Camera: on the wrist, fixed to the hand. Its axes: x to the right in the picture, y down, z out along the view.
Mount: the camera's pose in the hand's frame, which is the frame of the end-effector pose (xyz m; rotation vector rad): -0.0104 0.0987 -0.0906 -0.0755 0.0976 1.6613
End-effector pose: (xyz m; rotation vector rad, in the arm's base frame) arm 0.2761 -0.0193 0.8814 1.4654 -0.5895 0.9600
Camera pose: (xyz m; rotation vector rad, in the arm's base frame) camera 0.1698 0.0528 0.9209 0.5796 -1.8169 2.1547
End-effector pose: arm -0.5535 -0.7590 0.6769 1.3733 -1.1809 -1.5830
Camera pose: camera -0.4671 -0.7973 0.7725 0.0768 -1.4627 -0.3076
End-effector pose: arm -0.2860 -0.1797 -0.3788 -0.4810 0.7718 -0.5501
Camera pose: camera -0.3326 -0.1168 -0.4881 0.2179 1.0118 1.0099
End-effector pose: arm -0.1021 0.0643 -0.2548 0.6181 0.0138 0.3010
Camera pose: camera -0.1483 0.1892 -0.2730 0.4071 -0.4364 1.9237
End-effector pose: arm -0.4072 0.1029 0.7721 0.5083 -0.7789 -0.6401
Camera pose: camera -0.3101 0.1958 0.7740 -0.2676 -0.8086 0.8900
